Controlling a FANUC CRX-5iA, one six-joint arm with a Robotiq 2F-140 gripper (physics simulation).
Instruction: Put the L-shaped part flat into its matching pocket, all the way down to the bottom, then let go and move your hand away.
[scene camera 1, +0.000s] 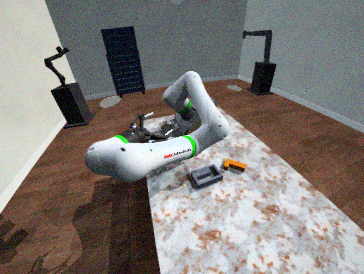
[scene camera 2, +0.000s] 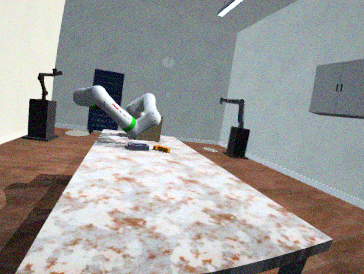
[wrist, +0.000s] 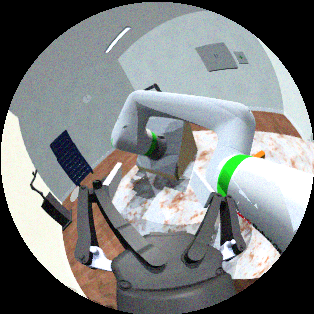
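The orange L-shaped part lies on the table beside the grey block with the pocket, apart from it; in the wrist view it is partly hidden behind the arm. The grey block stands on the table with its pocket facing up, and no part shows in the pocket. My gripper is open, with nothing between its fingers. It is over the far end of the table near the arm's base, well away from the part and the block. The gripper is hidden in the scene camera 2 view.
The marbled table carries the arm's base on a box-like mount at its far end. The arm's white forearm is bent low beside the block. Two dark pedestals with small arms stand on the floor.
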